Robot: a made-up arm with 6 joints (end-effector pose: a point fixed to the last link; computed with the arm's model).
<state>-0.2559 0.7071 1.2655 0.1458 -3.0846 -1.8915</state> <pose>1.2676 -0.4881 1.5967 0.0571 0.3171 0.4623 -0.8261</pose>
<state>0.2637 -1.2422 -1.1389 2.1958 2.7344 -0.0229</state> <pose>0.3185 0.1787 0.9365 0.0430 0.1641 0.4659 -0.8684</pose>
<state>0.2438 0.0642 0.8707 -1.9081 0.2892 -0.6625</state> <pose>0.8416 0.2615 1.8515 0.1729 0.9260 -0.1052 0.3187</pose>
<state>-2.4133 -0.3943 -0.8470 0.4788 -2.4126 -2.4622</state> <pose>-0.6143 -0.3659 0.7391 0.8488 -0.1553 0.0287 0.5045</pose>
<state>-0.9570 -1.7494 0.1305 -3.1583 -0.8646 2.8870</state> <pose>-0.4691 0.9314 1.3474 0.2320 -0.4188 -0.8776 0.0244</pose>
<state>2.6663 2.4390 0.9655 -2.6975 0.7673 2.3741</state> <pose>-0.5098 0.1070 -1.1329 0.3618 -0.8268 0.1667 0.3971</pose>
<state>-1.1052 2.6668 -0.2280 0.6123 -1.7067 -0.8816</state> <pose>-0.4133 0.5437 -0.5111 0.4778 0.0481 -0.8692 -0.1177</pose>
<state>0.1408 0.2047 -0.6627 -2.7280 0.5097 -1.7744</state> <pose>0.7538 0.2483 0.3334 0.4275 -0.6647 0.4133 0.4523</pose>
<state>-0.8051 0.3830 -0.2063 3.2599 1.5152 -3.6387</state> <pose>0.8963 -0.7131 0.5390 0.3596 0.3915 0.7396 -0.4128</pose>
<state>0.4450 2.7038 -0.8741 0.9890 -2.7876 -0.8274</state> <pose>-0.5993 -0.3789 0.1495 0.6538 0.7449 0.1272 -0.0385</pose>
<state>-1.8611 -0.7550 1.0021 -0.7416 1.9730 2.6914</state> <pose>0.0599 0.5948 2.0513 0.5305 -0.0763 0.3720 0.7579</pose>
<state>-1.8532 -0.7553 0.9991 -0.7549 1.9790 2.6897</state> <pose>0.0554 0.5909 2.0516 0.5224 -0.0808 0.3723 0.7628</pose>
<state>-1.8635 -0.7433 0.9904 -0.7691 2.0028 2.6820</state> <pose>0.0544 0.5614 2.0594 0.5229 -0.0856 0.3715 0.7624</pose>
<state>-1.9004 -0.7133 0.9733 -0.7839 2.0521 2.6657</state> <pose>0.0547 0.4945 2.0759 0.5366 -0.0906 0.3688 0.7535</pose>
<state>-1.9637 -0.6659 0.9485 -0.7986 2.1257 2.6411</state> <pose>0.0473 0.3931 2.0960 0.5644 -0.0958 0.3645 0.7344</pose>
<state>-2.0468 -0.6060 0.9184 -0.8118 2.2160 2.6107</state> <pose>0.0211 0.2708 2.1115 0.6038 -0.1004 0.3591 0.7046</pose>
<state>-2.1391 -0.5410 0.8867 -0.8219 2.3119 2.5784</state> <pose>-0.0288 0.1484 2.1164 0.6491 -0.1033 0.3536 0.6656</pose>
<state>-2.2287 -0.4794 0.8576 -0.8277 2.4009 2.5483</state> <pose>-0.0952 0.0461 2.1101 0.6934 -0.1035 0.3486 0.6221</pose>
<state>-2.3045 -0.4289 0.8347 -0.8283 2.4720 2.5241</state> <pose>-0.1617 -0.0249 2.0974 0.7303 -0.1006 0.3447 0.5811</pose>
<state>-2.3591 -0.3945 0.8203 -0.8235 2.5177 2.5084</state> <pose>-0.2122 -0.0643 2.0855 0.7564 -0.0953 0.3422 0.5493</pose>
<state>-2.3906 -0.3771 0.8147 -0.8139 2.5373 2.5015</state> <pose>-0.2385 -0.0789 2.0795 0.7713 -0.0888 0.3410 0.5300</pose>
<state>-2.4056 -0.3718 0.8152 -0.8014 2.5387 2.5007</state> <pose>-0.2456 -0.0789 2.0790 0.7787 -0.0819 0.3408 0.5203</pose>
